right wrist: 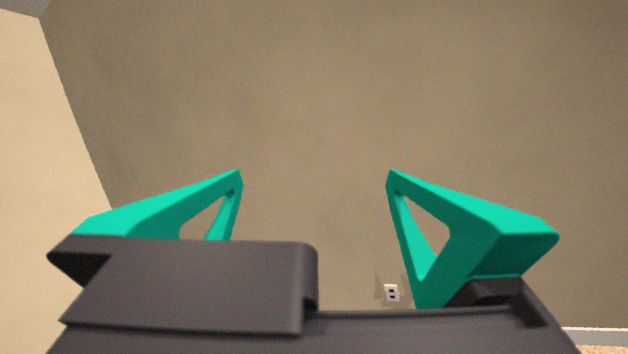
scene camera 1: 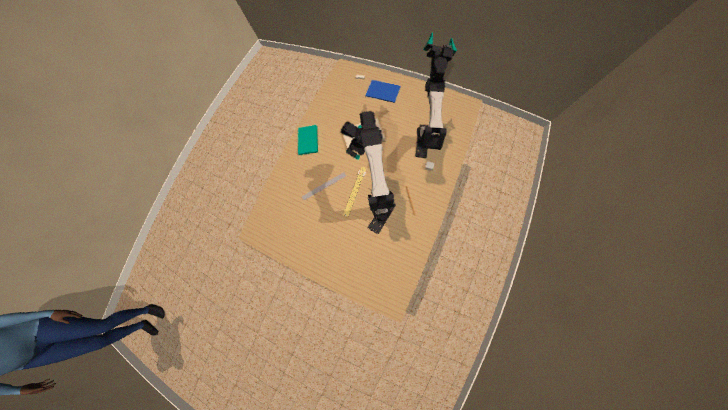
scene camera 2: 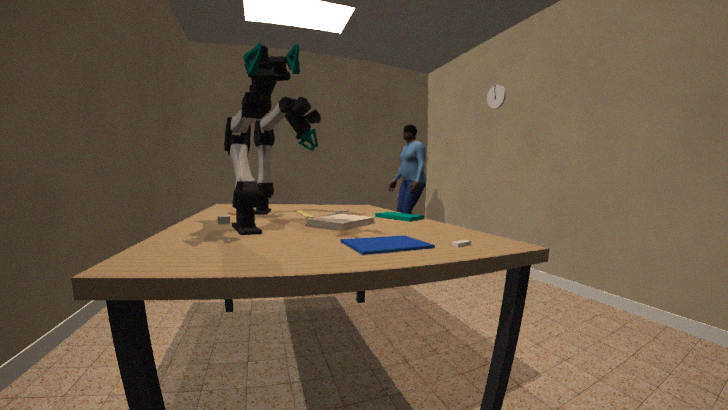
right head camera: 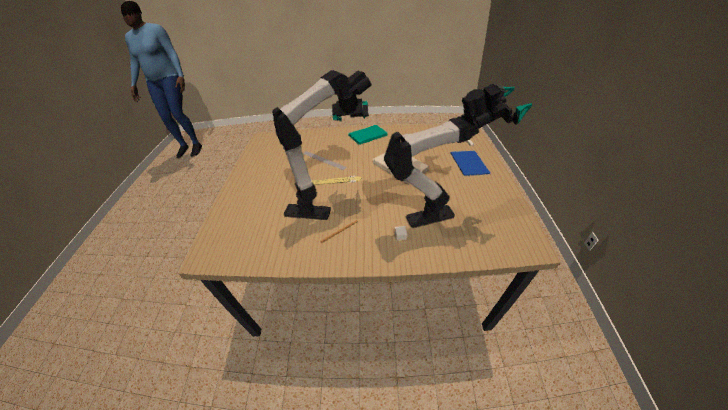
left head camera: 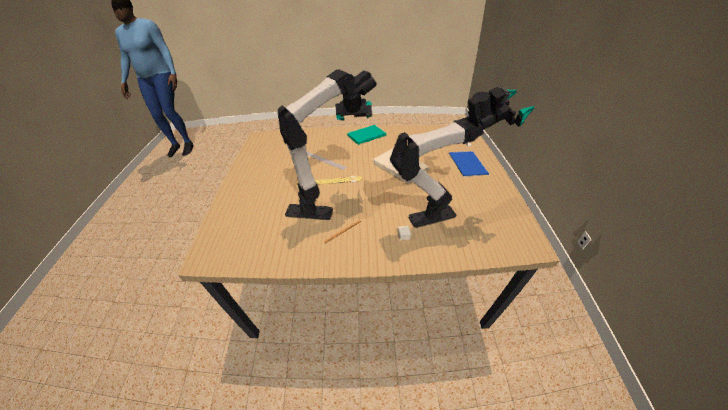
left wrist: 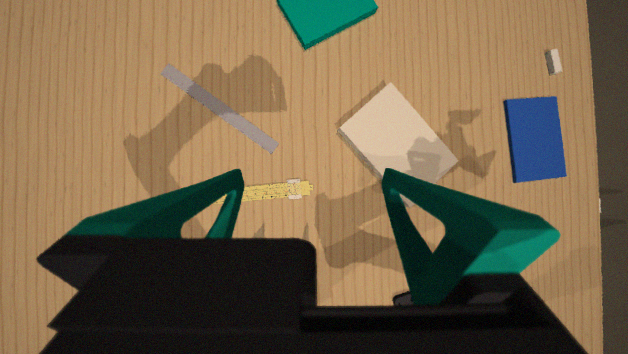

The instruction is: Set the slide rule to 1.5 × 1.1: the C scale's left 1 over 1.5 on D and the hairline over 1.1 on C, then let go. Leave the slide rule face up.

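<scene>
The yellow slide rule (left head camera: 336,180) (right head camera: 333,180) (scene camera 1: 354,193) (left wrist: 270,190) lies on the table in front of the left arm. Its pale cursor (scene camera 1: 361,172) (left wrist: 294,189) sits near the right end in the left wrist view, with a short yellow piece beyond it. The scale marks and the hairline are too small to read. My left gripper (left wrist: 313,176) (scene camera 2: 308,140) is open and empty, high above the table; its left finger hides part of the rule in the left wrist view. My right gripper (left head camera: 523,99) (scene camera 1: 441,37) (right wrist: 314,177) is open and empty, raised and facing the wall, far from the rule.
A grey ruler (left wrist: 220,107) lies beside the rule. A cream block (left wrist: 395,130), a green book (left head camera: 366,134), a blue book (left head camera: 468,163) and a small white eraser (left wrist: 553,61) lie farther off. A pencil (left head camera: 342,231) and a white cube (left head camera: 404,233) lie near the arm bases.
</scene>
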